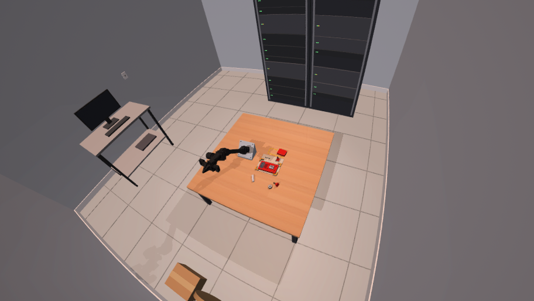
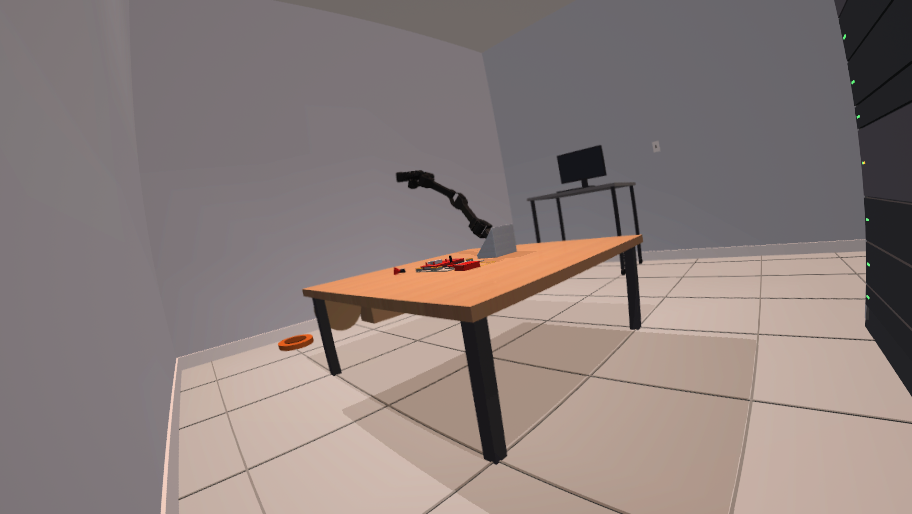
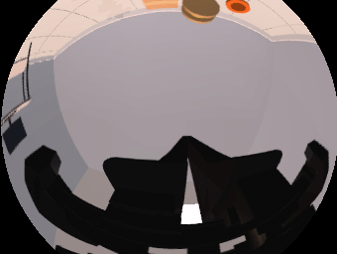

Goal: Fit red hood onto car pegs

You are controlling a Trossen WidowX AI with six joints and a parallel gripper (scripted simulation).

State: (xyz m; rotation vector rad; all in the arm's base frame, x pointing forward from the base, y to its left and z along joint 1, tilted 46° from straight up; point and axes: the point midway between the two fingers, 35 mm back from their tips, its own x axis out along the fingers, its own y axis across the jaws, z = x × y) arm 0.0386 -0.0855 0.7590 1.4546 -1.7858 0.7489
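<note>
Right now my gripper tip is 400 mm short of the red hood, 730 mm to the right of it and 550 mm above it. Also, from my gripper tip: white piece (180 mm ahead, 340 mm to the left, 550 mm below); wheel (380 mm ahead, 280 mm to the left, 560 mm below).
</note>
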